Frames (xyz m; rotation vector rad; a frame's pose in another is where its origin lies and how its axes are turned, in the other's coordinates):
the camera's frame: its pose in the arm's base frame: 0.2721 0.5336 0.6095 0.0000 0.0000 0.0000
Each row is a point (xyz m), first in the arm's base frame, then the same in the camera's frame.
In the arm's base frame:
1: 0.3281 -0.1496 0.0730
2: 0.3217 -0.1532 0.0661
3: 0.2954 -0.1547 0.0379
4: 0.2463 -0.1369 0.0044
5: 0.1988 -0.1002 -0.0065
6: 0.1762 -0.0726 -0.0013
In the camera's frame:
1: 0.0560 -0.6832 -0.5365
2: 0.0496 -0.6868 -0.5434
3: 0.0233 -0.6883 -0.5716
4: -0.0258 -0.6705 -0.6051
5: -0.0733 -0.6338 -0.6160
6: -0.0959 -0.6062 -0.6108

